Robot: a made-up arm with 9 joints.
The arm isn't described. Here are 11 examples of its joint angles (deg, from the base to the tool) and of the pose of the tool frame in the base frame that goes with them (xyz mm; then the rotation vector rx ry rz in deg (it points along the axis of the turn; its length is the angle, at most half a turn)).
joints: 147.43 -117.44 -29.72 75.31 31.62 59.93 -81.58 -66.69 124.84
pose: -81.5 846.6 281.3 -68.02 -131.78 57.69
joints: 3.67 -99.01 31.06 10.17 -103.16 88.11 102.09 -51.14 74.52
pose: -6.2 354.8 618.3 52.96 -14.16 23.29
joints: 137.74 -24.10 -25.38 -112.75 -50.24 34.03 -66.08 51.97 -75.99
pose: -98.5 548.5 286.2 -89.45 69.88 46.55
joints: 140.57 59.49 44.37 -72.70 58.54 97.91 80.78 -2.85 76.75
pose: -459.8 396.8 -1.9 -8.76 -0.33 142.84
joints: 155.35 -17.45 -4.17 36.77 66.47 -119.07 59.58 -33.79 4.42
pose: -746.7 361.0 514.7 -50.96 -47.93 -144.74
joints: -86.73 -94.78 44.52 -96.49 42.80 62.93 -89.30 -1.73 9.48
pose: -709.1 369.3 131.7 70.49 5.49 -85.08
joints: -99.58 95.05 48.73 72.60 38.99 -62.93 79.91 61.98 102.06
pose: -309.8 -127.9 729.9 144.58 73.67 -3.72
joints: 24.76 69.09 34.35 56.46 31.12 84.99 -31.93 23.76 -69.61
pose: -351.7 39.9 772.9 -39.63 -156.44 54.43
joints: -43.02 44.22 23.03 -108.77 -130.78 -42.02 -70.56 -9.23 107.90
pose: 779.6 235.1 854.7 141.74 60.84 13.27
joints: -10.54 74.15 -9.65 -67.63 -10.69 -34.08 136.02 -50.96 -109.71
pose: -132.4 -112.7 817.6 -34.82 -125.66 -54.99
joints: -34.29 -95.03 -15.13 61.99 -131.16 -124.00 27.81 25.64 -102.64
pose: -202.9 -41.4 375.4 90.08 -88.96 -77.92
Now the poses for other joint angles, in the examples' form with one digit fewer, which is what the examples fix.
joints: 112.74 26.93 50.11 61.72 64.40 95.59 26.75 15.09 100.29
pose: -169 -199 161 -15.7 93.2 -47.2
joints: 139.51 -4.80 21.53 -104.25 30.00 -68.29 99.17 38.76 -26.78
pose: -298 140 352 95.2 -58.9 -70.0
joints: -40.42 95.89 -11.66 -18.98 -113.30 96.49 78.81 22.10 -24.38
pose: -110 403 845 11.1 -75.8 71.9
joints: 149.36 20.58 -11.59 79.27 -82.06 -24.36 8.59 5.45 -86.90
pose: -1023 141 790 -18.3 -177.1 -16.5
